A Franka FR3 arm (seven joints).
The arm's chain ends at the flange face. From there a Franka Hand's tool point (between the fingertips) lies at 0.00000 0.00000 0.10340 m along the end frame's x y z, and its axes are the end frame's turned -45 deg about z.
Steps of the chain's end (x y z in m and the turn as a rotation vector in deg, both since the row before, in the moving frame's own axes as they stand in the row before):
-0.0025 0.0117 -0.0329 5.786 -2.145 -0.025
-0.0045 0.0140 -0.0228 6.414 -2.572 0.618
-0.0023 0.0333 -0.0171 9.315 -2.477 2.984
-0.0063 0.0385 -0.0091 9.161 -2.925 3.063
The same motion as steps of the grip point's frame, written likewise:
-0.0054 -0.0036 -0.0335 5.608 2.575 -0.025
-0.0081 -0.0047 -0.0236 6.354 2.717 0.618
-0.0161 0.0072 -0.0186 8.338 4.835 2.984
-0.0234 0.0076 -0.0106 8.546 4.410 3.063

